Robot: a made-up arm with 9 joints. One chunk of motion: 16 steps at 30 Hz.
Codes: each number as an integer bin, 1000 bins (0 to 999) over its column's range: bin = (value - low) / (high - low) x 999, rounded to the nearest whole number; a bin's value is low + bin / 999 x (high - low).
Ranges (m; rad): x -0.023..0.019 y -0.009..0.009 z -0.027..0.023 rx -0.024..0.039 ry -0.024..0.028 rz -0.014..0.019
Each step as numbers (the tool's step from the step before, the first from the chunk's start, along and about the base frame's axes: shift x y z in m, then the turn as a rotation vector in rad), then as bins.
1 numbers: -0.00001 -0.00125 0.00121 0.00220 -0.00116 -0.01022
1 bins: 547 430 564 415 439 114
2 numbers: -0.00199 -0.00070 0.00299 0.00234 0.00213 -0.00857
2 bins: 500 461 599 418 502 164
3 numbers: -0.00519 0.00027 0.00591 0.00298 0.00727 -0.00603
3 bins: 424 514 658 428 601 241
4 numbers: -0.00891 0.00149 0.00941 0.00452 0.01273 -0.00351
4 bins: 335 582 727 452 706 318
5 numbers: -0.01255 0.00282 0.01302 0.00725 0.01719 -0.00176
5 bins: 249 656 800 496 791 371
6 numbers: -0.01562 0.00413 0.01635 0.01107 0.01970 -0.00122
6 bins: 176 729 866 556 840 387
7 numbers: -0.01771 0.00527 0.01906 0.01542 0.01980 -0.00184
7 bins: 126 792 920 625 841 368
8 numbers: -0.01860 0.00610 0.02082 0.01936 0.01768 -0.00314
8 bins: 105 838 955 688 801 329
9 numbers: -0.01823 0.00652 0.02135 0.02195 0.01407 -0.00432
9 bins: 113 861 966 729 731 293
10 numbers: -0.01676 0.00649 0.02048 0.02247 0.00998 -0.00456
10 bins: 148 860 949 737 653 286
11 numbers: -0.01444 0.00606 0.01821 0.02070 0.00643 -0.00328
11 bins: 204 836 903 709 585 325
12 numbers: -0.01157 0.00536 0.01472 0.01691 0.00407 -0.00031
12 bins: 272 797 834 649 539 414
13 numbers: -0.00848 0.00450 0.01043 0.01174 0.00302 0.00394
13 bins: 345 749 748 567 519 543
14 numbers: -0.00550 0.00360 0.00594 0.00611 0.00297 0.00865
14 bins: 416 699 658 477 518 686
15 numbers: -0.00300 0.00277 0.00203 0.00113 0.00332 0.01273
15 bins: 476 653 580 398 525 809
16 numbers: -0.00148 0.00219 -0.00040 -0.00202 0.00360 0.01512
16 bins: 512 621 531 349 530 882
